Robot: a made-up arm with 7 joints.
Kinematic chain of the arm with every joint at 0, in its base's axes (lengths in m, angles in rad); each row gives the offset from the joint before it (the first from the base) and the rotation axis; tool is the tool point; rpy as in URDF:
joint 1: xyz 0 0 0.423 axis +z
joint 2: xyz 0 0 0 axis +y
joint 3: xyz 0 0 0.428 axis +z
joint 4: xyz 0.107 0 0 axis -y
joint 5: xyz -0.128 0 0.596 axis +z
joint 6: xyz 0 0 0 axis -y
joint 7: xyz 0.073 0 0 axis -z
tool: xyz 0 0 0 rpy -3.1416 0 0
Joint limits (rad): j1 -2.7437..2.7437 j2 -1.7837..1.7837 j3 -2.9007..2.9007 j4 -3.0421..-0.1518 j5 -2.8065..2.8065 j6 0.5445..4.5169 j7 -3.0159..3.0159
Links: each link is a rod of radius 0.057 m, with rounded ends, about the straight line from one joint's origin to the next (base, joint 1, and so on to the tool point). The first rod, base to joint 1, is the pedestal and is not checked.
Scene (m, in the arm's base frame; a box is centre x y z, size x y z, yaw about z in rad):
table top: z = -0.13
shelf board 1: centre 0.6 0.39 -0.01 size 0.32 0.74 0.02 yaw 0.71
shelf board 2: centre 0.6 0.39 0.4 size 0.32 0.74 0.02 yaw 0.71
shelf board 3: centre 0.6 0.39 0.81 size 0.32 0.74 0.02 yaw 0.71
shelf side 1: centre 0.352 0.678 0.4 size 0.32 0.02 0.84 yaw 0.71
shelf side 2: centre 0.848 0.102 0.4 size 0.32 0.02 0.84 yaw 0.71
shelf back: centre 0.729 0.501 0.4 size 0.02 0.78 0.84 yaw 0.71
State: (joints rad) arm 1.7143 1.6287 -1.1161 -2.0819 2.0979 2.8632 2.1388
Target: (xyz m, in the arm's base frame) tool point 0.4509 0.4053 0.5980
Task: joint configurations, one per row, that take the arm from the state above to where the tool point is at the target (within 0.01 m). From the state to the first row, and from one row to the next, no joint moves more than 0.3 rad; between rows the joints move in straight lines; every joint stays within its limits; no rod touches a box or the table.
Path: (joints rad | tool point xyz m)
1: 1.6682 1.5302 -1.1046 -2.3469 2.0281 2.9389 2.1847 | 0.5638 0.1332 0.2089
2: 1.6221 1.4317 -1.0931 -2.6118 1.9584 3.0146 2.2306 | 0.4750 0.0050 0.2484
3: 1.5760 1.3332 -1.0816 -2.8768 1.8886 3.0904 2.2764 | 0.3557 -0.0919 0.2865
4: 1.8095 1.4459 -1.2673 -2.8572 1.9592 3.0958 2.2420 | 0.3906 -0.0206 0.3619
5: 2.0430 1.5585 -1.4530 -2.8377 2.0298 3.1013 2.2076 | 0.3931 0.0715 0.4422
6: 2.2765 1.6711 -1.6387 -2.8182 2.1004 3.1067 2.1732 | 0.3536 0.1685 0.5225
7: 2.5101 1.7837 -1.8244 -2.7986 2.1709 3.1122 2.1388 | 0.2710 0.2507 0.5980
8: 2.3213 1.7139 -1.7957 -2.5503 2.1347 3.0383 2.1388 | 0.3576 0.3361 0.5998
9: 2.1325 1.6441 -1.7670 -2.3020 2.0985 2.9645 2.1388 | 0.4509 0.4053 0.5980

